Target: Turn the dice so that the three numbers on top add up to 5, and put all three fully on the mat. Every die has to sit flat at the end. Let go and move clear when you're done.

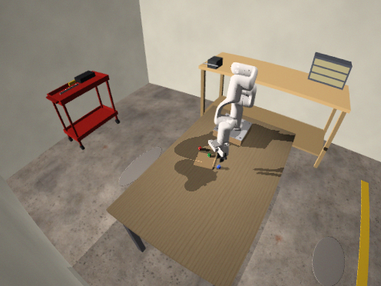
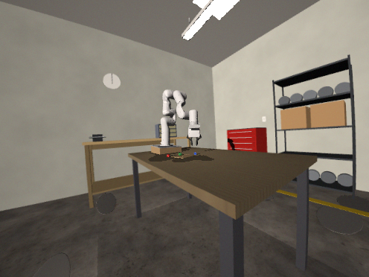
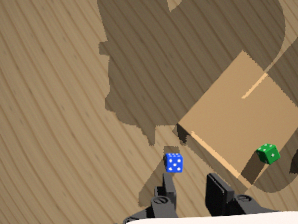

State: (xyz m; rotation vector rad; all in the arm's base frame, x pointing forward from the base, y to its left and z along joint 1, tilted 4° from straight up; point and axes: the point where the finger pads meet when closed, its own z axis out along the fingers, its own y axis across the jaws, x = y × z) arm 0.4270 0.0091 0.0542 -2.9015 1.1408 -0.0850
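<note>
The blue die lies 9 cm below my hand and 1 cm ahead of it. Round my hand: tan mat 12 cm to the right, 10 cm below, 2 cm behind; then red die 20 cm to the right, 12 cm behind, 9 cm below; then green die 10 cm to the right, 8 cm below, 7 cm behind.
</note>
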